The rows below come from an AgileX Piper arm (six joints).
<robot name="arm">
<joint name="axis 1" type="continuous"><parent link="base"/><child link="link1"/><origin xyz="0 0 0.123" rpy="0 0 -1.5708"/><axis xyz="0 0 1"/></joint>
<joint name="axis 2" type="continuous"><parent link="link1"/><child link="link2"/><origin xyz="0 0 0" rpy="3.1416 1.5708 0"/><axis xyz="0 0 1"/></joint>
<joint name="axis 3" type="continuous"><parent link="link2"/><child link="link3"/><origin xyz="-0.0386 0.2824 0" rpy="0 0 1.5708"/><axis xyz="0 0 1"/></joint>
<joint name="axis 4" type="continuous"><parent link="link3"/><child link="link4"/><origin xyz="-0.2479 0.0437 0" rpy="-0.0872 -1.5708 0"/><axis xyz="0 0 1"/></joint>
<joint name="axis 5" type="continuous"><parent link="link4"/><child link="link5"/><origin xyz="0 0 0" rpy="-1.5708 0 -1.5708"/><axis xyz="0 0 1"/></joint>
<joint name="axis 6" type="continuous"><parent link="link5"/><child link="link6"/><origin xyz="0 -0.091 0" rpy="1.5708 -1.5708 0"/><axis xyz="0 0 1"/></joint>
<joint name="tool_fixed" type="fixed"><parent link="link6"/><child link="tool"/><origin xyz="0 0 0" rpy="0 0 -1.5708"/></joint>
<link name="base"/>
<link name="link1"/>
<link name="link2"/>
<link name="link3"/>
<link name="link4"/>
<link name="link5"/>
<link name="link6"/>
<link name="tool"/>
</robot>
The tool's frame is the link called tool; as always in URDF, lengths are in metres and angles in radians. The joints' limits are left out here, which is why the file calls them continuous.
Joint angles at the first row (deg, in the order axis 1, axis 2, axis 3, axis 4, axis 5, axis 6):
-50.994 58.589 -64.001 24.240 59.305 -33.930
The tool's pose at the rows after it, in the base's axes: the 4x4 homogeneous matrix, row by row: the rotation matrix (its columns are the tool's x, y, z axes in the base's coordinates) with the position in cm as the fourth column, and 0 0 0 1 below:
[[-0.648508 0.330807 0.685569 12.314], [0.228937 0.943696 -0.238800 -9.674], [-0.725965 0.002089 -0.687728 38.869], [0 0 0 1]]
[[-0.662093 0.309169 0.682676 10.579], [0.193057 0.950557 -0.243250 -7.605], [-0.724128 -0.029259 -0.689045 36.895], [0 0 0 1]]
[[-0.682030 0.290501 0.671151 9.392], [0.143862 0.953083 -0.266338 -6.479], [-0.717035 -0.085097 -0.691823 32.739], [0 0 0 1]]
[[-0.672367 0.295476 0.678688 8.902], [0.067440 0.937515 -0.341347 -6.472], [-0.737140 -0.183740 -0.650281 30.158], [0 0 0 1]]
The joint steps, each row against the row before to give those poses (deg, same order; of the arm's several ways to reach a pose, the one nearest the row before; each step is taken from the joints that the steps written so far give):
0.001 -6.207 2.840 0.902 4.874 -0.544
-0.001 -6.647 7.018 -0.260 -0.418 -2.225
0.001 -6.106 11.307 -0.325 -5.379 -4.796
-0.001 -3.467 7.538 -0.450 -8.455 -4.930

